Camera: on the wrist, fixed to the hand. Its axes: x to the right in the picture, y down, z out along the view.
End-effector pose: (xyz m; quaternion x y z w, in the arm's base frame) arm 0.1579 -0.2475 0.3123 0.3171 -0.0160 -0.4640 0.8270
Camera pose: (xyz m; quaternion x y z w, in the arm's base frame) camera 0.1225 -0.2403 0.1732 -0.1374 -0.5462 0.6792 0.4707
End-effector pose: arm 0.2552 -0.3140 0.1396 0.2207 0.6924 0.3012 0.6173
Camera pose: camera 0.1581 -0.3927 0.0687 -0.7592 0.3638 -0.5361 0.0613
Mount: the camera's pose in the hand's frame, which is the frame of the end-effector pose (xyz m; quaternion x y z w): 0.0115 -0.0992 -0.1033 0.0014 -0.2925 0.9554 0.0393
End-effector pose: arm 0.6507 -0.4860 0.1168 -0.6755 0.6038 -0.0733 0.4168
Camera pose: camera 0.6663 -0.5527 0.2431 0.5295 0.5471 0.5921 0.2640
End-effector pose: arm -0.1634 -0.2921 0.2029 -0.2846 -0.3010 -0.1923 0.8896
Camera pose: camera -0.1618 -0.4341 0.1812 -0.3538 -0.0004 0.9261 0.1310
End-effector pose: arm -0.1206 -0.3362 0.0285 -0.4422 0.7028 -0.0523 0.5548
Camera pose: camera -0.1500 -0.4470 0.1152 0.6396 0.2878 0.6564 0.2780
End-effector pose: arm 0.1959 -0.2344 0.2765 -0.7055 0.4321 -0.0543 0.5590
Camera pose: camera 0.1997 -0.3186 0.3929 0.3700 0.5275 0.7378 0.2012
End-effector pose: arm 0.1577 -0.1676 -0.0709 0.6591 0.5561 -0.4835 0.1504
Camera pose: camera 0.1181 -0.0515 0.0039 0.4160 -0.6525 -0.0689 0.6296
